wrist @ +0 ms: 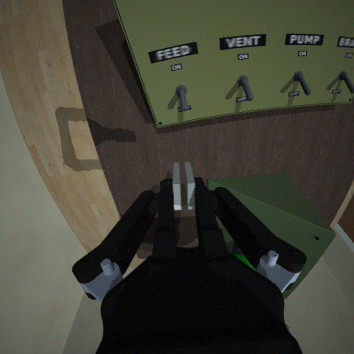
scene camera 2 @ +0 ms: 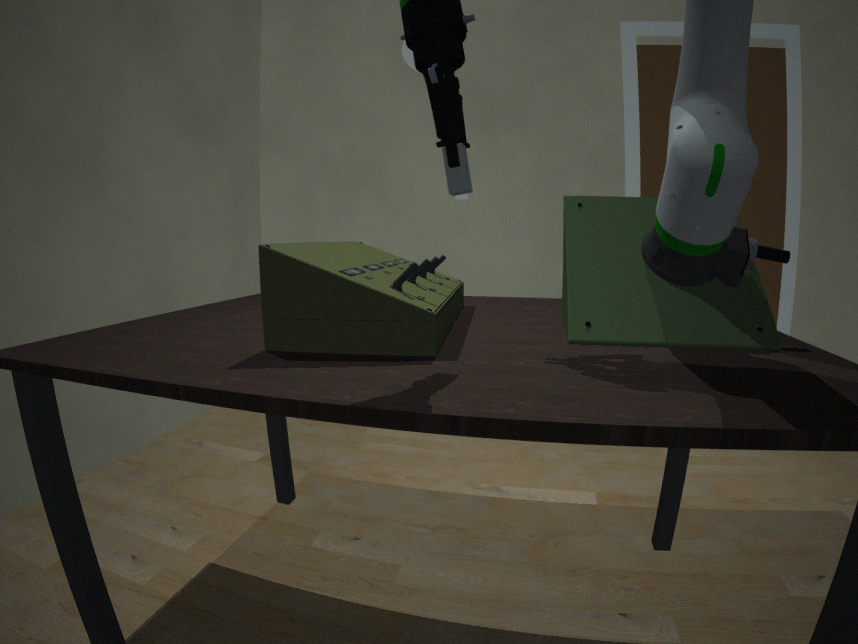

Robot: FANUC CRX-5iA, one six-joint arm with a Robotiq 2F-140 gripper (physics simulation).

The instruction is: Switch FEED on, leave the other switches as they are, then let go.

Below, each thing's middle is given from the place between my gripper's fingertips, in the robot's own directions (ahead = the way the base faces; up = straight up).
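The olive-green switch box [scene camera 2: 341,297] is there, I see, 150 mm to the right of my hand and 210 mm ahead of it, and also 150 mm below it.
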